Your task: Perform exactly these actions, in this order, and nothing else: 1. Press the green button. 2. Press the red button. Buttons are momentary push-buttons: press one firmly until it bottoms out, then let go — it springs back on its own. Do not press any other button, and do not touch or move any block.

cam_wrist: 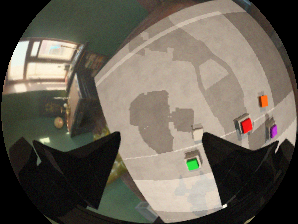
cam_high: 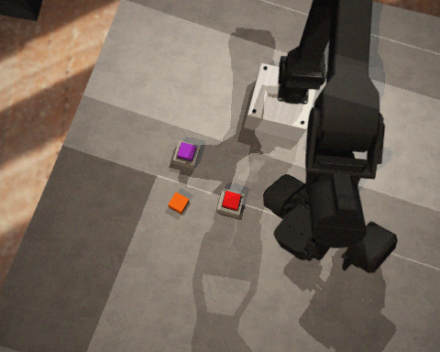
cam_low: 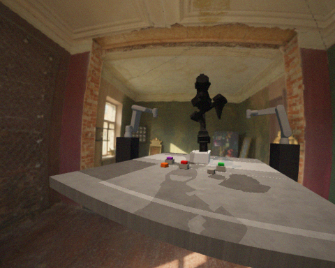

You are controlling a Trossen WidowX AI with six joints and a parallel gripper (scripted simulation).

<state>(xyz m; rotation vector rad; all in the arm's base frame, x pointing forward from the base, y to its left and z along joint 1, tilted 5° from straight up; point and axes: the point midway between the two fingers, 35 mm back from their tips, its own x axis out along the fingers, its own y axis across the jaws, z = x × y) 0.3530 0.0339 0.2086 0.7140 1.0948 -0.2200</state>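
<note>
The green button is 20 cm below my gripper tip, 14 cm behind it and 7 cm to the left of it. Also, from my gripper tip: red button: 20 cm below, 13 cm to the right, 12 cm behind; orange block: 24 cm to the right, 23 cm below, 11 cm behind; pale block: 23 cm below, 7 cm behind, 1 cm to the left.
</note>
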